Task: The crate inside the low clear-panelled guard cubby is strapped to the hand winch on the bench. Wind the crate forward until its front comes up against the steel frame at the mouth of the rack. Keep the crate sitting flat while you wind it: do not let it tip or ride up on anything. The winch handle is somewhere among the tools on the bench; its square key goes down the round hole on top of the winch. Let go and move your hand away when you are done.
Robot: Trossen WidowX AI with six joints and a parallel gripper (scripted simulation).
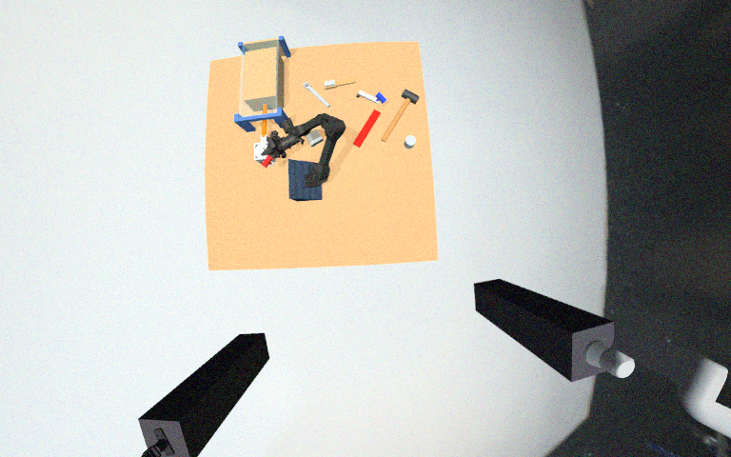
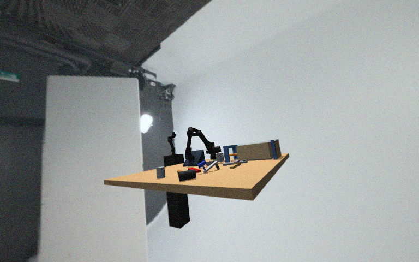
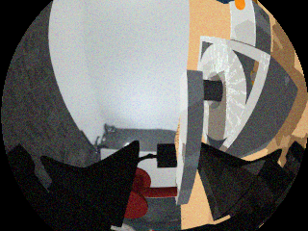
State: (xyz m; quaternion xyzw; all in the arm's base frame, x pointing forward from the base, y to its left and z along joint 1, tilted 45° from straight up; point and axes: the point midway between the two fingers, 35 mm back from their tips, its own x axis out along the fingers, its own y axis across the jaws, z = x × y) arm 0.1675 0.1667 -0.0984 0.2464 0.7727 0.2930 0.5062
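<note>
Now: gripper tip 2 cm to the left of the winch handle, 1 cm past it and 1 cm above it. From my gripper tip the other things lie so: winch (9 cm below, 3 cm ahead, 1 cm to the left); red knob (4 cm behind, 3 cm to the right, 2 cm above); blue steel frame (21 cm ahead, 2 cm below, 1 cm to the left).
</note>
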